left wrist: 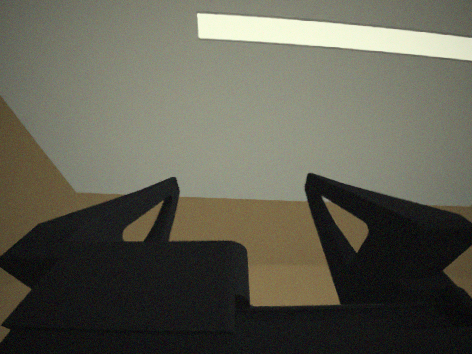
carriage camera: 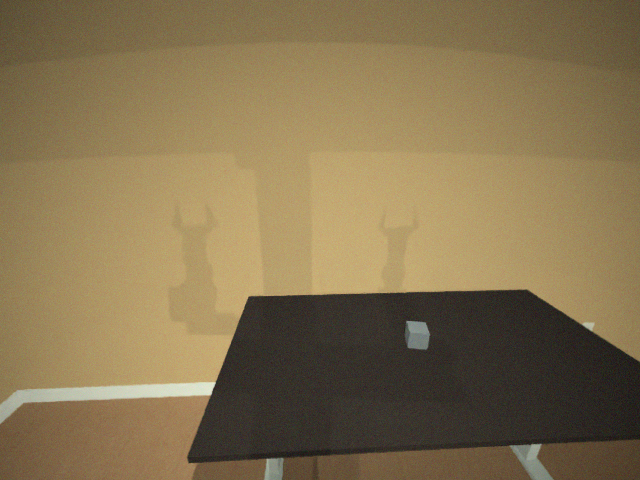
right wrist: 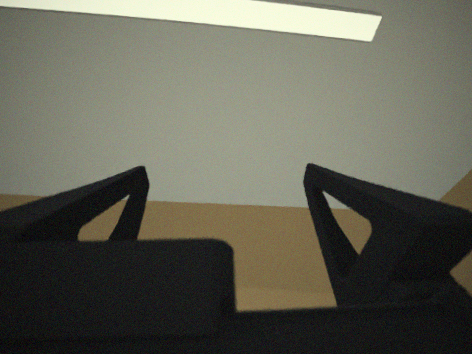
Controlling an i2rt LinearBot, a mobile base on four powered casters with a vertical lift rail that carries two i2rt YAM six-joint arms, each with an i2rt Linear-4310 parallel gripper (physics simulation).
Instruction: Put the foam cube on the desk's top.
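Frame: origin at the left arm's base, x ahead, y left, z up, level; centimetres.
Seen in the pictures: left gripper, fingertip midpoint: (left wrist: 241, 182); right gripper, fingertip midpoint: (right wrist: 227, 173).
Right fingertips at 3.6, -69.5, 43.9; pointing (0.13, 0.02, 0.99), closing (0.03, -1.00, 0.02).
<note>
Offsets run from my right fingertips to a thing's top centre, as dx, dy, dz. "spot": to the spot under its first point. Level surfaces: height alone.
The foam cube @[+75.7, +0.4, -68.8] (carriage camera: 417, 335), small and light grey, rests on the dark top of the desk @[dz -76.2] (carriage camera: 330, 392), right of the top's middle and toward its far side in the carriage view. My left gripper (left wrist: 241, 182) is open, with wall and ceiling showing between its fingers. My right gripper (right wrist: 227, 173) is open and empty, and it too points toward the wall and ceiling. Neither gripper shows in the carriage view, and the cube does not show in the wrist views. Both grippers are apart from the cube.
A tan wall (carriage camera: 129, 232) stands behind the desk, with shadows of the lift rail and both arms on it. White baseboard (carriage camera: 118, 392) runs along the floor at left. Pale desk legs @[spot: +65.6, +59.6, -141.5] (carriage camera: 273, 468) show below the near edge. A ceiling light (left wrist: 320, 35) (right wrist: 300, 20) shows in the wrist views.
</note>
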